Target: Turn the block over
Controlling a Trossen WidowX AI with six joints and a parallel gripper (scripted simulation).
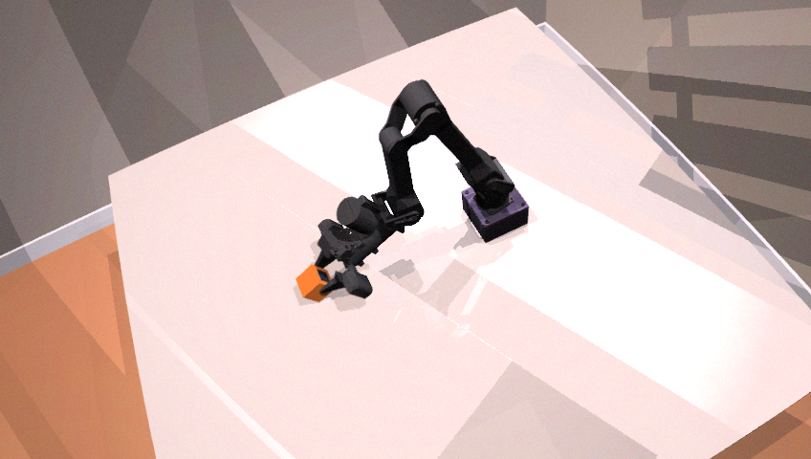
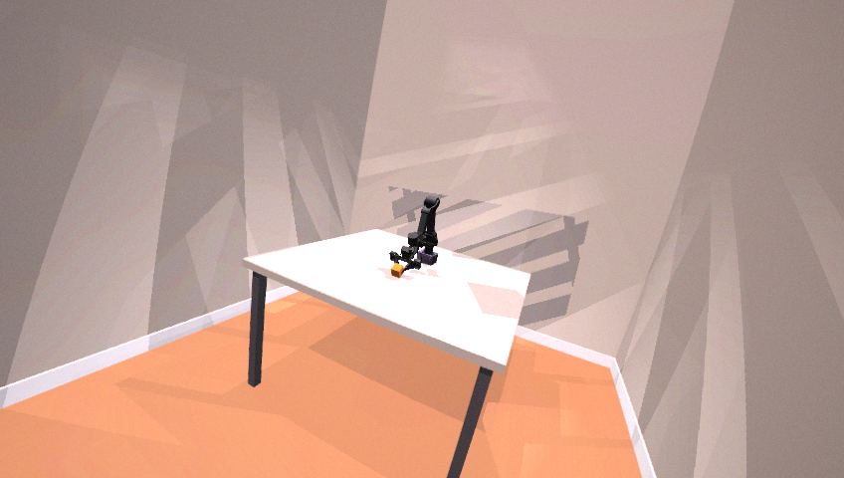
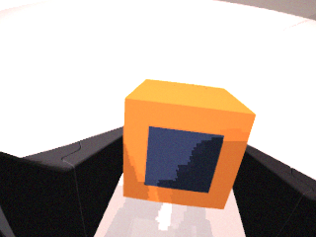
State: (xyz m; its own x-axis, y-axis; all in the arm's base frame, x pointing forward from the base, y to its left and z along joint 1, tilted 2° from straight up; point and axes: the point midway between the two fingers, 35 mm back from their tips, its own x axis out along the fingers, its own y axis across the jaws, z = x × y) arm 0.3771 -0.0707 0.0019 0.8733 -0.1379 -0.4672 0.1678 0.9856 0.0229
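The orange block lies 1 cm behind my gripper tip.
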